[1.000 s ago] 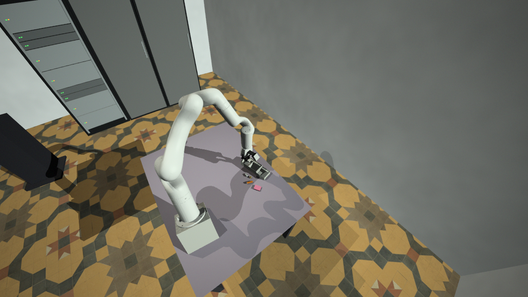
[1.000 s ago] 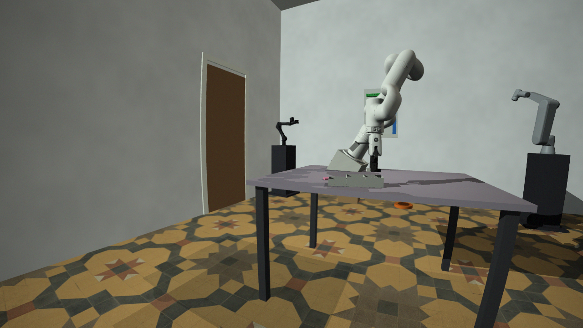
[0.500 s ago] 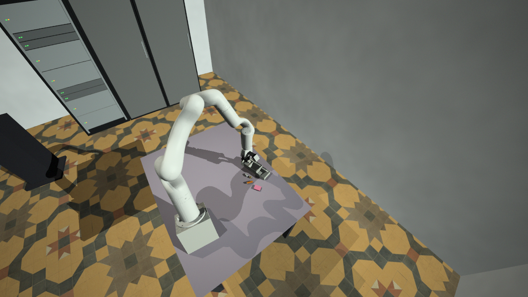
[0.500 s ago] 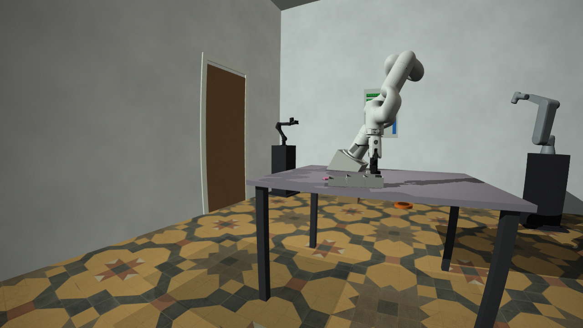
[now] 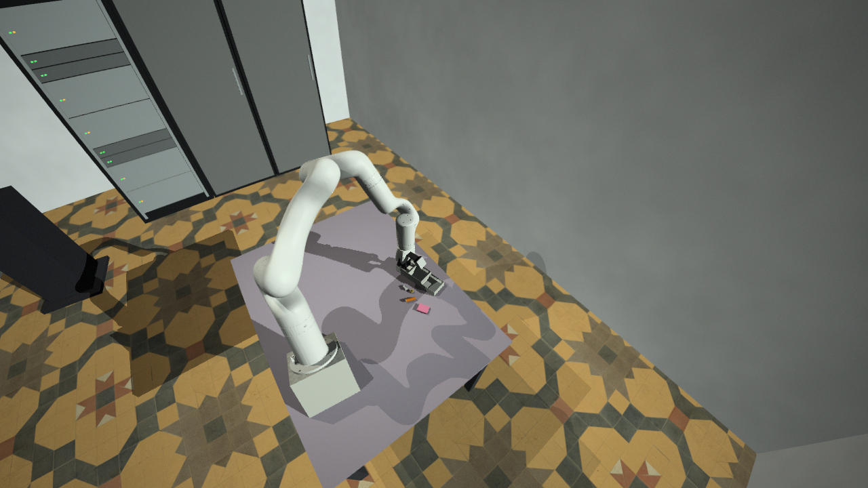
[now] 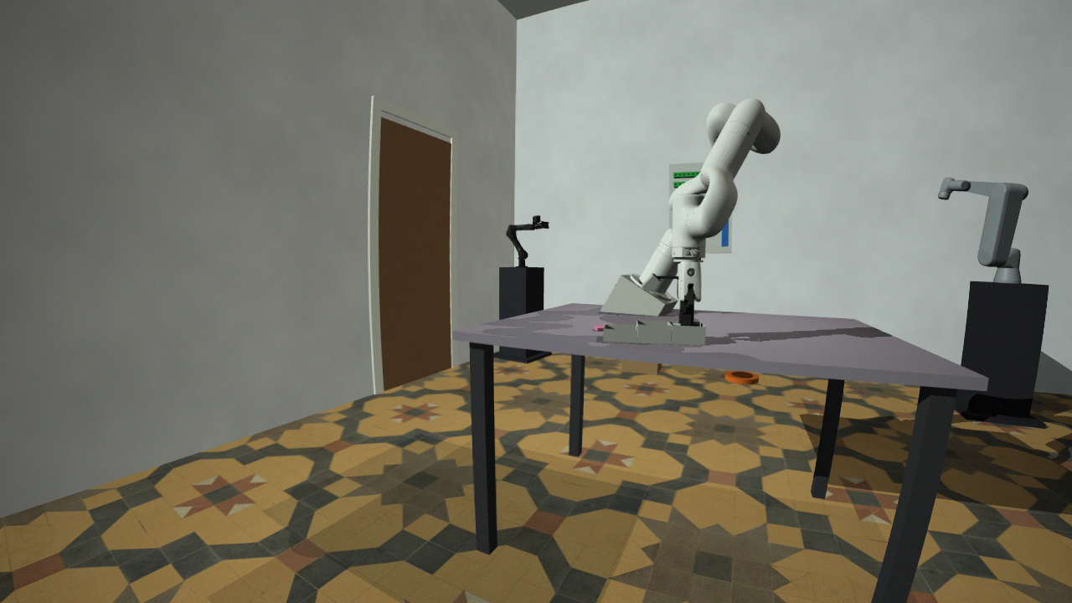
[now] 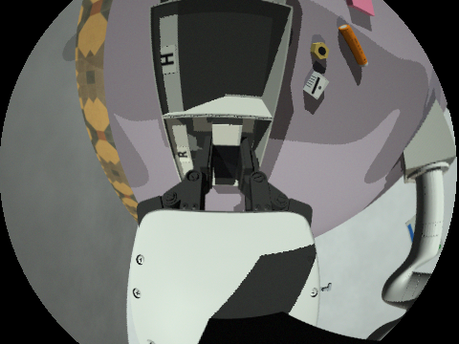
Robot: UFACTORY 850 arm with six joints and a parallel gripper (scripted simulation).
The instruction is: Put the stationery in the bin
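Now: hand 9 cm to the left of the silver thing, 6 cm past it and 4 cm above it. From my hand the other things lie so: orange cylinder (17 cm to the right, 7 cm behind, 5 cm below); then eraser (2 cm below, 1 cm to the right); then ring-like thing (13 cm to the right, 5 cm below, 4 cm behind).
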